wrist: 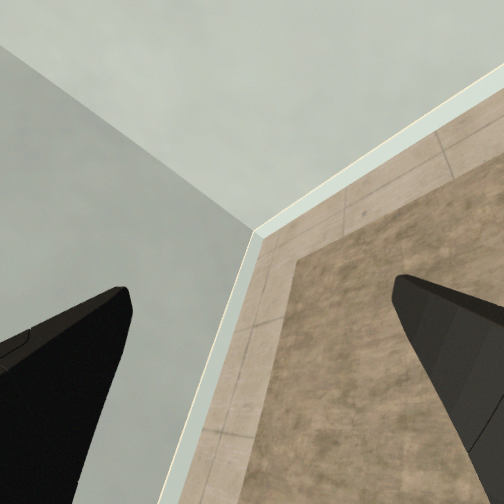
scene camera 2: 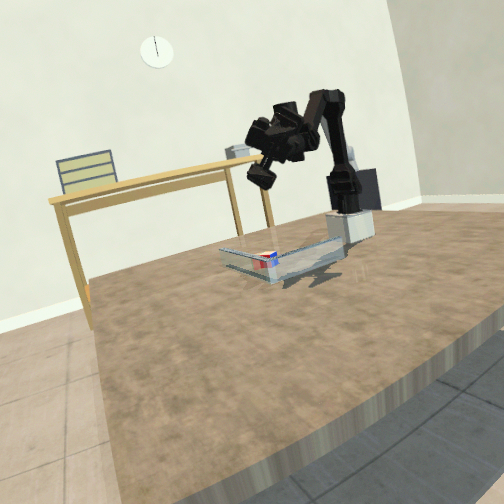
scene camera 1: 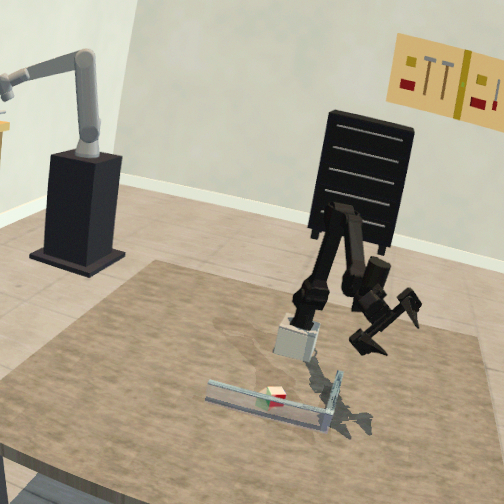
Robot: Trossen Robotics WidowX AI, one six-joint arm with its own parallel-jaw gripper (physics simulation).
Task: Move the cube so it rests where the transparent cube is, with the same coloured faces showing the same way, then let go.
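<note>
A small cube (scene camera 1: 274, 396) with red, white and green faces sits on the table against the inside of an L-shaped metal rail (scene camera 1: 275, 404); it also shows in the second scene view (scene camera 2: 265, 259). No transparent cube is distinguishable. My gripper (scene camera 1: 385, 322) hangs open and empty well above the table, up and to the right of the cube; it also shows in the second scene view (scene camera 2: 265, 168). In the wrist view the two dark fingertips (wrist: 260, 380) are spread wide, with only floor and wall between them.
The arm's grey base block (scene camera 1: 297, 341) stands on the table behind the rail. A black slatted panel (scene camera 1: 362, 180) stands behind the table. Another arm on a black pedestal (scene camera 1: 78, 205) stands far left. A wooden table (scene camera 2: 150, 190) is beyond.
</note>
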